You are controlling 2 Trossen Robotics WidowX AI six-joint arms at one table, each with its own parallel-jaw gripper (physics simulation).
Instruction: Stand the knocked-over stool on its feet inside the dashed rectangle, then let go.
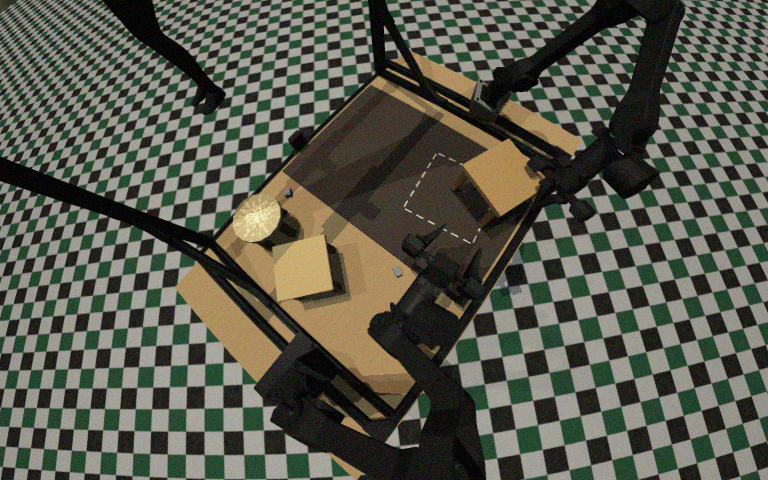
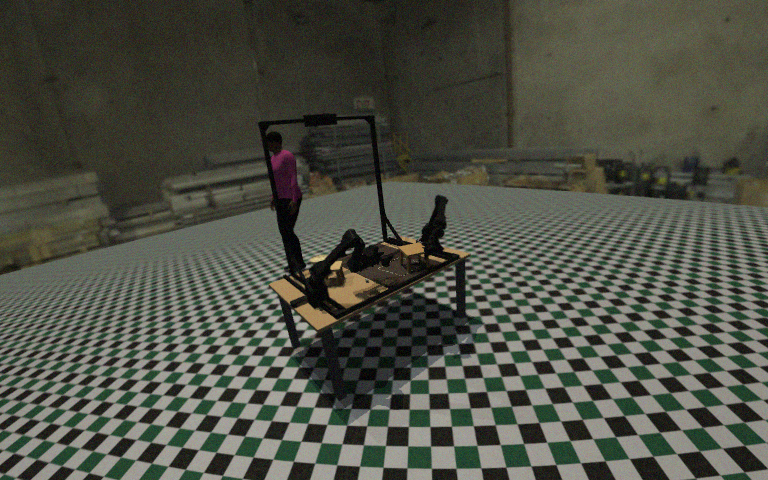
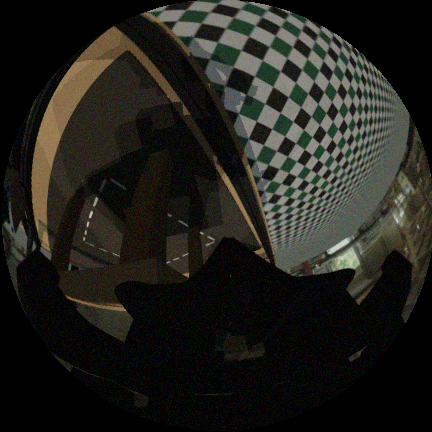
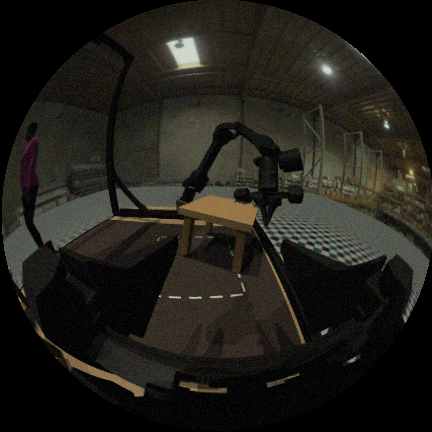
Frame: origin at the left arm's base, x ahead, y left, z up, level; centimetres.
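Seen in the pictures: left gripper, fingertip midpoint: (image 1: 531,210) (image 2: 424,259) (image 3: 227,242) (image 4: 265,225); right gripper, fingertip midpoint: (image 1: 463,235) (image 2: 388,254) (image 4: 230,243); left arm's base, link origin: (image 1: 488,96) (image 2: 424,240) (image 4: 185,200); right arm's base, link origin: (image 1: 298,388) (image 2: 315,282).
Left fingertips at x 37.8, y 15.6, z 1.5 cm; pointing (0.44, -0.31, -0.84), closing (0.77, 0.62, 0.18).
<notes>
Offsets run from my left fingertips to a thing's top centre. Level surfaces: height alone.
The stool {dx -5.5, dy -10.0, dz +5.2 cm} (image 1: 498,176) (image 2: 412,250) (image 4: 219,211) has a square tan top and stands upright on its feet on the dark mat. It covers one corner of the dashed rectangle (image 1: 419,183) (image 4: 195,297) (image 3: 89,219). I cannot tell whether all its feet are inside the line. My left gripper (image 1: 542,174) (image 4: 265,225) (image 3: 227,242) is shut and empty. It points down just beside the stool's outer edge, close to the table rim. My right gripper (image 1: 453,249) (image 4: 230,243) is open and empty. It sits low at the opposite side of the rectangle, facing the stool.
A second square-topped stool {dx +30.4, dy -51.5, dz +2.7 cm} (image 1: 301,267) and a round gold-topped stool {dx +21.7, dy -68.4, dz +2.6 cm} (image 1: 256,217) stand on the tan table {dz -8.6 cm} (image 1: 349,329) (image 2: 325,318). Two small grey-blue blocks {dx +23.7, dy -29.8, dz -7.0 cm} (image 1: 396,271) {dx +9.3, dy -69.7, dz -7.1 cm} (image 1: 287,192) lie on it. A black frame (image 1: 379,38) rises at the back. A person in pink (image 2: 284,176) stands behind the table.
</notes>
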